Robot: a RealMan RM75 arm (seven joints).
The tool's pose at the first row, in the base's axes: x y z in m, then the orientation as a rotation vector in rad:
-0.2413 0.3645 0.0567 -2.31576 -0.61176 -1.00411
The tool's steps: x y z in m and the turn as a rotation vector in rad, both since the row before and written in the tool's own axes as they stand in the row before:
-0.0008 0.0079 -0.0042 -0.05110 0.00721 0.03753
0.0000 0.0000 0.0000 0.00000 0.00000 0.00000
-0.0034 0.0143 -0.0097 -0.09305 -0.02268 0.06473
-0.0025 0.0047 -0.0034 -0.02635 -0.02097 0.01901
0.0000 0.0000 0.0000 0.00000 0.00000 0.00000
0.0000 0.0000 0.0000 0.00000 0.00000 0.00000
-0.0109 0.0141 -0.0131 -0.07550 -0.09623 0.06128
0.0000 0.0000 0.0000 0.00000 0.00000 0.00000
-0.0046 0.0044 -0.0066 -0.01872 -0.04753 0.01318
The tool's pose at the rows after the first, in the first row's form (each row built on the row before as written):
-0.2393 0.3558 0.0562 -2.35814 -0.54370 -1.02141
-0.2393 0.3558 0.0562 -2.35814 -0.54370 -1.02141
-0.2391 0.3382 0.0552 -2.45473 -0.43379 -1.01206
-0.2407 0.3322 0.0542 -2.49018 -0.40564 -0.99117
-0.2407 0.3322 0.0542 -2.49018 -0.40564 -0.99117
-0.2407 0.3322 0.0542 -2.49018 -0.40564 -0.99117
-0.2501 0.3124 0.0512 -2.60916 -0.32486 -0.88056
-0.2501 0.3124 0.0512 -2.60916 -0.32486 -0.88056
-0.2558 0.3052 0.0520 -2.64972 -0.31321 -0.82210

